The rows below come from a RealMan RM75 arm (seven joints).
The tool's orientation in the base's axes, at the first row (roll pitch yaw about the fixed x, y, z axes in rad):
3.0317 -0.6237 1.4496
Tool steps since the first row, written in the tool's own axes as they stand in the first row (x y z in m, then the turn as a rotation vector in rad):
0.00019 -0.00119 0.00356 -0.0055 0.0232 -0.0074
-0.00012 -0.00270 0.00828 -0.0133 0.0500 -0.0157
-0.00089 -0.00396 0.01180 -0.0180 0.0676 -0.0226
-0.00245 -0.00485 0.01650 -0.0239 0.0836 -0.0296
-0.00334 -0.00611 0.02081 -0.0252 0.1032 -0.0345
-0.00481 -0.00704 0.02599 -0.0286 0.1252 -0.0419
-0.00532 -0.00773 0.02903 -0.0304 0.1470 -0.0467
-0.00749 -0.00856 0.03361 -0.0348 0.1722 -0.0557
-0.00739 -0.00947 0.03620 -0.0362 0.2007 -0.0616
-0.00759 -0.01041 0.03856 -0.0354 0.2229 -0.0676
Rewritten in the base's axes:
-0.00051 0.00238 -0.00287 0.0208 -0.0129 0.0048
-0.00117 0.00506 -0.00699 0.0448 -0.0287 0.0094
-0.00185 0.00665 -0.01039 0.0604 -0.0396 0.0137
-0.00203 0.00821 -0.01518 0.0742 -0.0513 0.0174
-0.00258 0.01015 -0.01928 0.0924 -0.0587 0.0223
-0.00271 0.01205 -0.02441 0.1123 -0.0696 0.0282
-0.00289 0.01348 -0.02722 0.1326 -0.0778 0.0330
-0.00310 0.01446 -0.03225 0.1552 -0.0910 0.0399
-0.00351 0.01617 -0.03437 0.1819 -0.1007 0.0464
-0.00403 0.01751 -0.03647 0.2026 -0.1075 0.0537

